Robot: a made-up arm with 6 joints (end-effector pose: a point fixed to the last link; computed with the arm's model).
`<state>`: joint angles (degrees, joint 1 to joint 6).
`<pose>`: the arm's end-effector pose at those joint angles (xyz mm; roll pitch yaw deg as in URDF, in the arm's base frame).
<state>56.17 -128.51 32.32 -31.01 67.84 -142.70</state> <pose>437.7 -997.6 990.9 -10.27 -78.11 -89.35</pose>
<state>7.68 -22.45 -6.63 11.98 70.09 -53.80</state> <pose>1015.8 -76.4 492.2 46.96 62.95 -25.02</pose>
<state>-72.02 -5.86 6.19 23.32 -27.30 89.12</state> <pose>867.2 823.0 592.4 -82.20 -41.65 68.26</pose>
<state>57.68 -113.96 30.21 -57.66 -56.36 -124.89</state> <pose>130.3 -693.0 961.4 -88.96 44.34 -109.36</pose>
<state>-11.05 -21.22 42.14 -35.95 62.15 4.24</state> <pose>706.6 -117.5 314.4 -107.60 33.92 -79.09</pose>
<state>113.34 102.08 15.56 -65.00 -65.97 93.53</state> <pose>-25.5 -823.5 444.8 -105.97 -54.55 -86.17</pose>
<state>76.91 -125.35 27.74 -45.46 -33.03 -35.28</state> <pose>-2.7 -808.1 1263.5 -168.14 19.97 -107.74</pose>
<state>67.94 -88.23 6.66 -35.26 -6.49 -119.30</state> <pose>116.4 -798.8 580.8 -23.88 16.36 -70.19</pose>
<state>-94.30 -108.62 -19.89 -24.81 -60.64 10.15</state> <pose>337.8 935.7 1488.3 -166.41 39.68 133.97</pose>
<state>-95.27 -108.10 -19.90 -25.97 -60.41 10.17</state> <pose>320.2 935.4 1491.0 -167.69 39.67 133.91</pose>
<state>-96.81 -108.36 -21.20 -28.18 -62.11 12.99</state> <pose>258.4 934.7 1495.0 -173.90 42.87 134.10</pose>
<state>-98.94 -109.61 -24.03 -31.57 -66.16 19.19</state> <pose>145.8 925.6 1490.5 173.19 49.84 133.37</pose>
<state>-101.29 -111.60 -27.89 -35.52 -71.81 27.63</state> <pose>9.0 898.4 1462.9 153.51 58.96 129.00</pose>
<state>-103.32 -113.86 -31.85 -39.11 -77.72 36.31</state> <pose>-109.9 856.7 1413.5 127.18 67.24 117.34</pose>
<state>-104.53 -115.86 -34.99 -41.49 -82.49 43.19</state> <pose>-183.2 818.1 1363.2 98.25 71.99 99.23</pose>
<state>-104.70 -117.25 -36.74 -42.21 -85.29 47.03</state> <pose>-210.7 798.7 1332.7 78.74 73.74 85.05</pose>
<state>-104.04 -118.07 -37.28 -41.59 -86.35 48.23</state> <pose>-208.1 799.0 1323.5 72.79 74.76 79.92</pose>
